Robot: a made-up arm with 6 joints.
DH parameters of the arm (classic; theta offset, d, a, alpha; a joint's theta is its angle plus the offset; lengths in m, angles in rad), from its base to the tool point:
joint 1: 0 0.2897 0 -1.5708
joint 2: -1.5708 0 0.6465 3.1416
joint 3: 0 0 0 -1.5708
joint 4: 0 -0.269 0 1.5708
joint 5: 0 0.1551 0 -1.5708
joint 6: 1.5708 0 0 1.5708
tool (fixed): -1.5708 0 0 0
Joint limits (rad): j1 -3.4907..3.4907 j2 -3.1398..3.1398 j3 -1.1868..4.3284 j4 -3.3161..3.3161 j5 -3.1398..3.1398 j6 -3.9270..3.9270
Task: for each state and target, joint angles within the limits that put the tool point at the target. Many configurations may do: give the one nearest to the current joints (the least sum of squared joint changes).
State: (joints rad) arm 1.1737 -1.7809 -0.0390 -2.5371 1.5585 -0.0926
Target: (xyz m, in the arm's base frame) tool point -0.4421 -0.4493 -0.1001
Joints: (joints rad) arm 1.0229 -2.5231 0.3150 -2.7494 1.5585 -0.0926
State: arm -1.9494 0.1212 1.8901 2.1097 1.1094 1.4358
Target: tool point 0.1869 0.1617 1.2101
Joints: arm -2.2335 -0.2189 1.1893 1.8845 1.1094 1.4358
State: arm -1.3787 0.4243 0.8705 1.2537 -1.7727 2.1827
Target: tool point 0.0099 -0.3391 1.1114
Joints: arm -1.3288 0.1398 0.3115 1.0906 -1.7727 2.1827
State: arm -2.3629 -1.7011 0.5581 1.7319 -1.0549 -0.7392
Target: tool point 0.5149 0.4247 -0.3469
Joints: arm -2.4051 -2.5148 0.4870 1.7737 -1.0549 -0.7392
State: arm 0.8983 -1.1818 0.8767 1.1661 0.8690 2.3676
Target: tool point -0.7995 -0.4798 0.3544
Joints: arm 0.4660 -1.6305 0.6866 1.1071 0.8690 2.3676
